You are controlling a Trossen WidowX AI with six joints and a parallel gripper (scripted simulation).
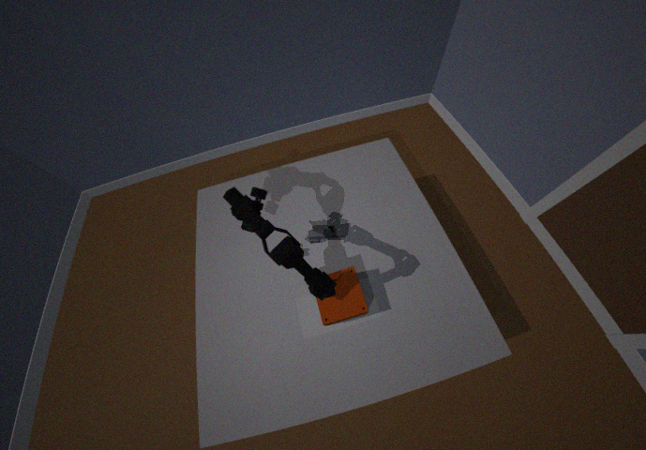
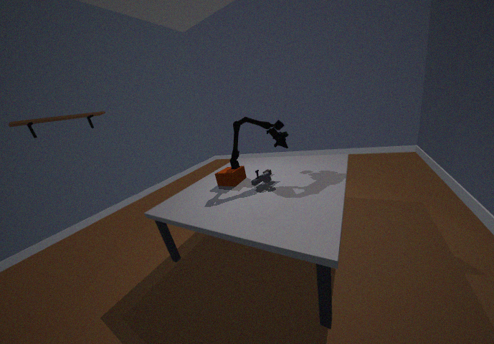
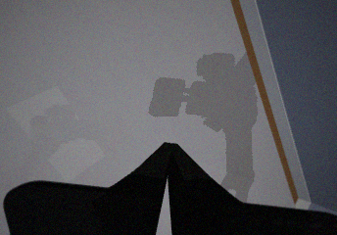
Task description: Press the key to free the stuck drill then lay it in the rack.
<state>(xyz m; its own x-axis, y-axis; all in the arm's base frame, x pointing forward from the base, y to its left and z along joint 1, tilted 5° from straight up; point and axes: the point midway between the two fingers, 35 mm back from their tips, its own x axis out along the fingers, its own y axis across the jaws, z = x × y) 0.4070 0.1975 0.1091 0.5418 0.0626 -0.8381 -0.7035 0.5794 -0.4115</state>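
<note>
Right now my gripper tip is 30 cm to the left of the dark key, 15 cm past it and 11 cm above it. Also, from my gripper tip: drill 25 cm to the right, 16 cm below, 14 cm behind.
</note>
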